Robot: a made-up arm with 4 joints.
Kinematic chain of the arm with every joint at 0, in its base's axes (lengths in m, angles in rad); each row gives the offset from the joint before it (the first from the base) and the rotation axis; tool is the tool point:
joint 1: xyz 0 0 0.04 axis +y
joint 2: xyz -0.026 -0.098 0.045 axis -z
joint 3: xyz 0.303 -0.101 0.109 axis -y
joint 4: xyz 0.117 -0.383 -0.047 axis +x
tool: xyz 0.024 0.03 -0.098
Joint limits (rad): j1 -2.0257..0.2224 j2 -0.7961..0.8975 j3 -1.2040..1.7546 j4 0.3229..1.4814
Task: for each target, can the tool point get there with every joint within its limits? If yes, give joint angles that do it. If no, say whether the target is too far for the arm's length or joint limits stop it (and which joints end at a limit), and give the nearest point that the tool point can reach.
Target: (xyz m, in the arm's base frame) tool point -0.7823 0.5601 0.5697
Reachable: no: too far | nearest point -0.4741 -0.0517 0.4908 | short by 0.690 m
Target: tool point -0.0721 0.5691 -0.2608
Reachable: no: joint limits stop it (at a limit: joint 1, joint 2) | nearest point 0.4906 -0.1075 -0.0602 | short by 0.903 m
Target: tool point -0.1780 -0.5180 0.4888
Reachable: yes | joints -1.3938 0.0368 1.2591 0.6035
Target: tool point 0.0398 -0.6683 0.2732
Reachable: yes | joints -0.8516 0.4942 0.4195 0.7738
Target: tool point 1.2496 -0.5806 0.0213
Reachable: no: too far | nearest point 0.6066 -0.3325 0.0890 | short by 0.693 m
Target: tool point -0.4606 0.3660 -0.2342
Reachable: no: joint limits stop it (at a limit: joint 1, joint 2, joint 3) | nearest point -0.4806 -0.1305 0.3351 | short by 0.756 m
